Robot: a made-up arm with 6 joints. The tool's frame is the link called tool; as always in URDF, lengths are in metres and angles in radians. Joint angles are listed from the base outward. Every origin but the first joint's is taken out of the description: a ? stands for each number. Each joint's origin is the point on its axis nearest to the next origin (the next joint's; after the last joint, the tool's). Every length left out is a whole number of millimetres.
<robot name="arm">
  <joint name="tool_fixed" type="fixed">
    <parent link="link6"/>
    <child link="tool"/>
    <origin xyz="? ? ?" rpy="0 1.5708 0"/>
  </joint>
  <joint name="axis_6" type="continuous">
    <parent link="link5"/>
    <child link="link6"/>
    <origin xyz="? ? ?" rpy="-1.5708 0 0"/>
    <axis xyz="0 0 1"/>
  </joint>
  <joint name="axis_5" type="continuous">
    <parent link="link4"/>
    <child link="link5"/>
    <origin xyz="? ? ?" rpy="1.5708 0 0"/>
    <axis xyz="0 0 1"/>
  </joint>
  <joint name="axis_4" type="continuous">
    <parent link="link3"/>
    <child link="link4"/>
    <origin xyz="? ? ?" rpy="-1.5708 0 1.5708"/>
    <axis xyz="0 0 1"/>
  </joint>
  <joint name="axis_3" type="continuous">
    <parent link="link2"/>
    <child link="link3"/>
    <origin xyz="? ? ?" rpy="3.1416 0 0"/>
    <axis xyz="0 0 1"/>
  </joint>
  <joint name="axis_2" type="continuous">
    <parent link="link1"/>
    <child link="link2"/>
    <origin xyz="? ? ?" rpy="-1.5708 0 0"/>
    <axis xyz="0 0 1"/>
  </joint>
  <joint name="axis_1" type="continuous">
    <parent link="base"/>
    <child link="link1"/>
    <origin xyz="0 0 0.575" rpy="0 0 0"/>
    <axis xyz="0 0 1"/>
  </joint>
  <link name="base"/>
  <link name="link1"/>
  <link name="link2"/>
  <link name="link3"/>
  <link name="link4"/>
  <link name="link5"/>
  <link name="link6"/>
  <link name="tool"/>
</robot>
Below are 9 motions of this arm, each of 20 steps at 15 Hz.
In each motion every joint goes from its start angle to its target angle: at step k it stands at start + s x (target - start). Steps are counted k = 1, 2, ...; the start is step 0. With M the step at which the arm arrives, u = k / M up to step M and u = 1 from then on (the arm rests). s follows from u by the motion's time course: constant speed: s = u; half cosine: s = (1 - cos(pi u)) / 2; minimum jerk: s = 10 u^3 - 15 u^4 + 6 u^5.
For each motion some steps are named. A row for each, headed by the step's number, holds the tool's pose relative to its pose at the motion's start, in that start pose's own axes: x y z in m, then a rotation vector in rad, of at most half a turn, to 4 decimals.
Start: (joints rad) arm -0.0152 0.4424 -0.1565 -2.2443 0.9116 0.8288
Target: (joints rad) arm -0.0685 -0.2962 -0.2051 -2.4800 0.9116 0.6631
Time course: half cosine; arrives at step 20
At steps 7, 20:
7: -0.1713 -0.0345 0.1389 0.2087 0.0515 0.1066
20: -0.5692 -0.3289 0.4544 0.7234 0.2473 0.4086

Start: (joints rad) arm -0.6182 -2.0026 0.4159 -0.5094 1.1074 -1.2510
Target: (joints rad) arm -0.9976 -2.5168 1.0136 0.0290 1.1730 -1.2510
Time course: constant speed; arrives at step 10
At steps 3, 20:
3: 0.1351 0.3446 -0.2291 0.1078 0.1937 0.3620
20: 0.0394 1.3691 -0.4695 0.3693 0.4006 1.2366

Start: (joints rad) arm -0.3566 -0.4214 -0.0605 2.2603 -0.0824 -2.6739
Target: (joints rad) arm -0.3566 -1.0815 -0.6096 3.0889 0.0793 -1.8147
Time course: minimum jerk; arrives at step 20
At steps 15, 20:
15: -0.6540 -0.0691 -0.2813 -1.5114 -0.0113 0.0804
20: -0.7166 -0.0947 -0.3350 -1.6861 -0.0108 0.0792

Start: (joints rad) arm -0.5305 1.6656 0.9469 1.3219 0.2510 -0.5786
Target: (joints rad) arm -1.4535 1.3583 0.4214 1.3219 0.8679 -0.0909
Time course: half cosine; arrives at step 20
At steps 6, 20:
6: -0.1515 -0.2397 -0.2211 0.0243 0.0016 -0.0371
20: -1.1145 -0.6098 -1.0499 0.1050 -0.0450 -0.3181

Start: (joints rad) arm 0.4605 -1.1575 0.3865 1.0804 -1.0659 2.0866
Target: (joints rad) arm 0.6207 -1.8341 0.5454 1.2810 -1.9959 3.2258
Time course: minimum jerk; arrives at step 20
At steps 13, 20:
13: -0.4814 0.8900 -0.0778 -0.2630 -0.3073 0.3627
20: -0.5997 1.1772 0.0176 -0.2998 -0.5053 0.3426

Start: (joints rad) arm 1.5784 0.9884 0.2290 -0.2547 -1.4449 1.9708
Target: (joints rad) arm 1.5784 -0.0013 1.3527 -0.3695 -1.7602 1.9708
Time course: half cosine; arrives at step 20
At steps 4, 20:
4: -0.1789 0.0628 0.0745 -0.0504 0.0489 -0.1584
20: -0.7316 1.8479 0.9234 -0.6178 0.6233 -1.5909

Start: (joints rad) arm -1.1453 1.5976 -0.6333 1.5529 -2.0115 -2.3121
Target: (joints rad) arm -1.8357 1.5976 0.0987 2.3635 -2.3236 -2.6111
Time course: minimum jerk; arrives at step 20
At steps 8, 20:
8: 0.1769 0.1097 0.1119 0.3405 0.0302 -0.0464
20: 0.7427 0.2664 0.0907 0.9426 -0.0905 -0.4932

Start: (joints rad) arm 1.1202 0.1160 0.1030 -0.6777 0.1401 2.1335
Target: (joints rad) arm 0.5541 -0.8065 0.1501 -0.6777 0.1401 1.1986
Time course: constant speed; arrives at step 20
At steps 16, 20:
16: -0.9446 -0.4761 -0.0102 0.5501 0.0015 -0.8912
20: -1.1895 -0.4672 0.1149 0.6016 -0.1180 -1.0947

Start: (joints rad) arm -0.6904 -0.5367 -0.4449 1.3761 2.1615 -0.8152
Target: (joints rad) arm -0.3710 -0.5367 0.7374 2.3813 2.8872 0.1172
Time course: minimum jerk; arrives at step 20
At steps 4, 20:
4: 0.0331 -0.0342 0.0366 -0.0747 0.0084 0.1090
20: 0.5079 -0.0076 0.6918 -0.9118 0.0112 1.5500

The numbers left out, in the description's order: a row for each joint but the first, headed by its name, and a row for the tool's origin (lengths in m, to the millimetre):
tool: 0 0 0
axis_6: 0 0 0
axis_5: 0 -0.256 0
axis_4: 0.769 0 0
axis_3: 0 -1.146 0
axis_2: 0 0 0

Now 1 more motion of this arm.
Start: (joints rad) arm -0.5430 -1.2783 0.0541 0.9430 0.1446 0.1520
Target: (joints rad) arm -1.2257 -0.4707 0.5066 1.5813 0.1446 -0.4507
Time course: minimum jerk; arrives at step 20
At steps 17, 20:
17: 0.8245 0.7792 -0.1145 -0.6037 0.4116 0.3456
20: 0.8369 0.7980 -0.1377 -0.6191 0.4265 0.3523

